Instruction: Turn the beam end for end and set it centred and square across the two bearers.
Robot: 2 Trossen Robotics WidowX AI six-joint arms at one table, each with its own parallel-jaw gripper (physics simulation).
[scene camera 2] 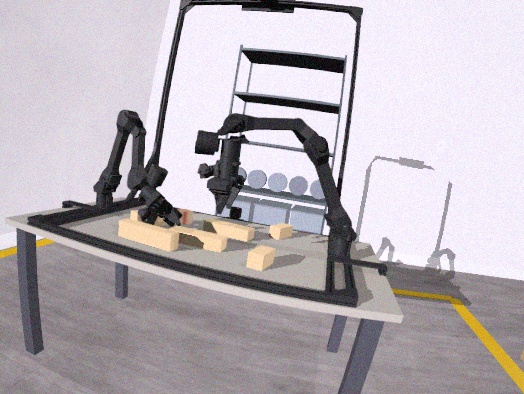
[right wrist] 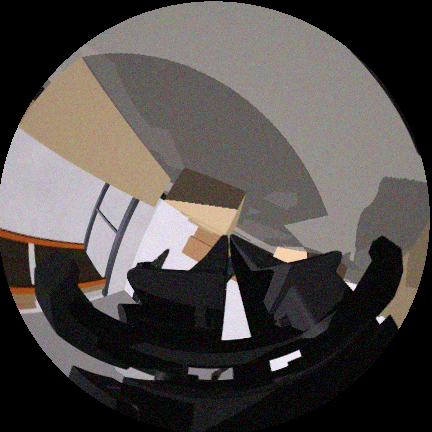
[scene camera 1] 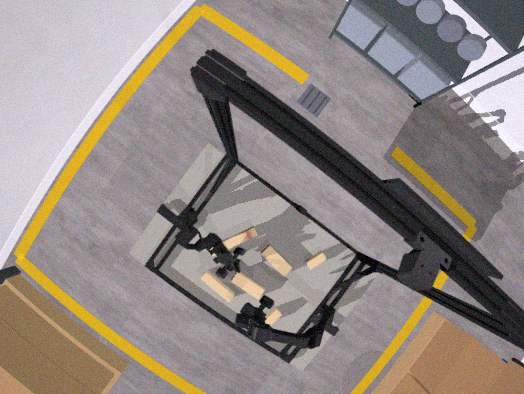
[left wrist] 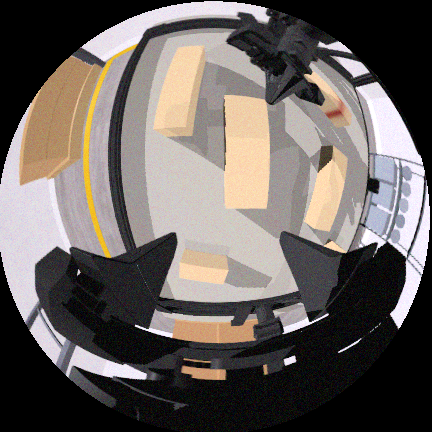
Labels:
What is my left gripper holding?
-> Nothing.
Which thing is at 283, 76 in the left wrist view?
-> My right gripper.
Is my left gripper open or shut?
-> Open.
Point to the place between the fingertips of my right gripper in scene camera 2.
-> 179, 224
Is my right gripper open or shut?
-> Shut.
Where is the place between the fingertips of my left gripper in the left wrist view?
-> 229, 237

